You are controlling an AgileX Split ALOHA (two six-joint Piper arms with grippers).
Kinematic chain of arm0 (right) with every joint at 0, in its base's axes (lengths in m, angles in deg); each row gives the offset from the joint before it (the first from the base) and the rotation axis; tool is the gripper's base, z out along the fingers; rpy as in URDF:
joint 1: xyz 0 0 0.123 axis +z
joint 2: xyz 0 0 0 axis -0.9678 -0.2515 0
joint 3: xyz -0.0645 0.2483 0.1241 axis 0.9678 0.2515 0
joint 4: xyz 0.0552 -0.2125 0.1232 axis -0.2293 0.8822 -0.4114
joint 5: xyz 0 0 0 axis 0.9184 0.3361 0.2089
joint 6: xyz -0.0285 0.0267 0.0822 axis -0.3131 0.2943 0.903
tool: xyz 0 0 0 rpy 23.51 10.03 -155.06
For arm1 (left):
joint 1: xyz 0 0 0.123 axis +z
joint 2: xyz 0 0 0 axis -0.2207 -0.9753 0
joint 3: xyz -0.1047 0.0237 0.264 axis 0.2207 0.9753 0
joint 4: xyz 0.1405 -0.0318 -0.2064 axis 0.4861 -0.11 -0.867
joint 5: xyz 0 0 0 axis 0.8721 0.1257 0.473
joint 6: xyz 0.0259 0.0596 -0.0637 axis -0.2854 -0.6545 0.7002
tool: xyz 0 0 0 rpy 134.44 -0.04 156.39
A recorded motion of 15 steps. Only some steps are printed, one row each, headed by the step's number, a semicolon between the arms.
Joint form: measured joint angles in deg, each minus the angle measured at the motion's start. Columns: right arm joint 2, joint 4, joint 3, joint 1, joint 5, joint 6; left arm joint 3, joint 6, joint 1, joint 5, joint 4, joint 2.
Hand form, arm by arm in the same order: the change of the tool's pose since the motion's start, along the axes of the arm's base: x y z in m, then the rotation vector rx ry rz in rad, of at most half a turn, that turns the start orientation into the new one. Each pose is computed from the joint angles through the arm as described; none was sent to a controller.
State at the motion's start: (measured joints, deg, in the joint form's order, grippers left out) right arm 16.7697 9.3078 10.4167 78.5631 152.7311 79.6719; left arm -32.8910 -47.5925 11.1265 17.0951 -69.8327 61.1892
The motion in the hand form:
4: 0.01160 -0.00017 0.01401 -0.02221 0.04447 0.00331; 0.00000 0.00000 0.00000 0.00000 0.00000 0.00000
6: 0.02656 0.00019 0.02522 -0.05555 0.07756 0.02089; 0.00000 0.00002 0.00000 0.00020 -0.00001 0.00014
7: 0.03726 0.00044 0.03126 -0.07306 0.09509 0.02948; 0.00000 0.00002 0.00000 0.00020 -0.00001 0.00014
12: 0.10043 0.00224 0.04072 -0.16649 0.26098 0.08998; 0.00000 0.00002 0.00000 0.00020 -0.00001 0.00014
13: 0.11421 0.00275 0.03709 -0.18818 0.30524 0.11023; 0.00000 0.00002 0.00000 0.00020 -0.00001 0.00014
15: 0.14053 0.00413 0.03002 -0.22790 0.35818 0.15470; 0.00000 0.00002 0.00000 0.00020 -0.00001 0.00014
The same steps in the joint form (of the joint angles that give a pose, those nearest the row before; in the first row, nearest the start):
4: -5.97 0.54 -2.80 0.00 -0.52 -0.83; 0.00 0.00 0.00 0.00 0.00 0.00
6: -11.79 0.82 -5.00 0.00 -2.03 -2.82; 0.00 0.00 0.00 0.00 0.01 0.00
7: -15.42 1.02 -6.25 0.00 -3.30 -3.84; 0.00 0.00 0.00 0.00 0.01 0.00
12: -34.79 2.13 -11.43 0.00 -7.46 -9.19; 0.00 0.00 0.00 0.00 0.01 0.00
13: -38.80 2.30 -12.00 0.00 -8.24 -10.66; 0.00 0.00 0.00 0.00 0.01 0.00
15: -46.01 2.29 -13.18 0.00 -10.92 -13.91; 0.00 0.00 0.00 0.00 0.01 0.00

